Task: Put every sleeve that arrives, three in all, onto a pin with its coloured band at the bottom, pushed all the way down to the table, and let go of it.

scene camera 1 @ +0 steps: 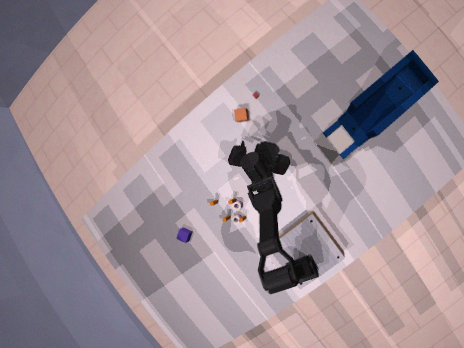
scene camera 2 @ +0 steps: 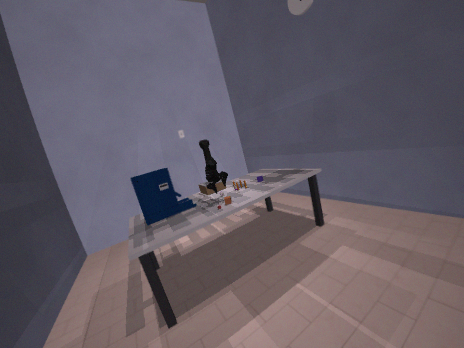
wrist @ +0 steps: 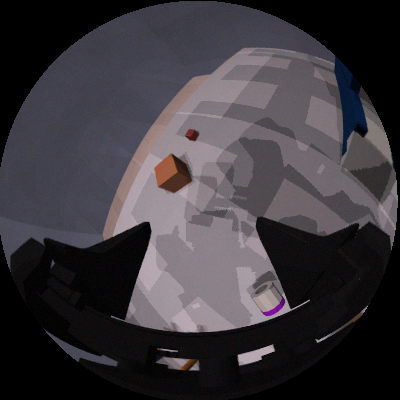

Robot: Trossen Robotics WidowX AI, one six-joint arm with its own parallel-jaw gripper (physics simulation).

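Note:
My gripper (scene camera 1: 253, 148) (wrist: 203, 225) is open and empty above the table. In the wrist view a white sleeve (wrist: 267, 298) with a purple band is on the table below, near the right finger's inner edge. It seems upright, band low; the arm hides it in scene camera 1. Two more white sleeves, one (scene camera 1: 237, 205) above the other (scene camera 1: 237, 218), stand among the orange pins with purple showing low. Whether pins pass through them is too small to tell. Orange pins (scene camera 1: 214, 202) (scene camera 1: 232, 201) (scene camera 1: 226, 218) (scene camera 1: 242, 218) stand left of the arm.
An orange block (scene camera 1: 241, 115) (scene camera 2: 228, 200) (wrist: 172, 173) and a small red cube (scene camera 1: 256, 95) (scene camera 2: 219, 207) (wrist: 192, 134) lie beyond the gripper. A purple block (scene camera 1: 184, 235) (scene camera 2: 260, 179) lies past the pins. A large blue object (scene camera 1: 360, 109) (scene camera 2: 150, 196) and a wood-edged tray (scene camera 1: 328, 234) are at the right.

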